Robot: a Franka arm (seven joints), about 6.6 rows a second.
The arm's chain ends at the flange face. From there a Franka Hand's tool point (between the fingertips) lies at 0.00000 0.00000 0.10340 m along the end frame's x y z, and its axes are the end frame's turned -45 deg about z.
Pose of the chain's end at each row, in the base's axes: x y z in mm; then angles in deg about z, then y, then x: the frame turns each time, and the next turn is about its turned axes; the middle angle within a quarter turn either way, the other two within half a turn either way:
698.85 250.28 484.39 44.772 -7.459 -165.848
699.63 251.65 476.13 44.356 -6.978 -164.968
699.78 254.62 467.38 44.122 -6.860 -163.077
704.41 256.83 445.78 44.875 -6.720 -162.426
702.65 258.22 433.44 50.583 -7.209 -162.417
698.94 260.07 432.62 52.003 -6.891 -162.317
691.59 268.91 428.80 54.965 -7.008 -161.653
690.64 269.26 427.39 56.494 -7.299 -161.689
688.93 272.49 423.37 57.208 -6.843 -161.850
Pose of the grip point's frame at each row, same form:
690.29 277.39 384.98 90.065 -15.261 -175.266
689.56 279.31 377.01 89.496 -15.542 -174.274
687.31 284.45 369.17 89.081 -16.787 -172.806
690.56 287.09 347.88 89.741 -17.144 -172.224
686.37 287.61 335.65 95.556 -17.497 -172.579
681.47 288.72 334.82 96.896 -17.342 -172.270
671.81 297.40 331.39 99.816 -17.890 -171.866
670.44 297.59 330.02 101.415 -18.071 -172.109
668.19 299.78 325.81 102.042 -17.635 -171.890

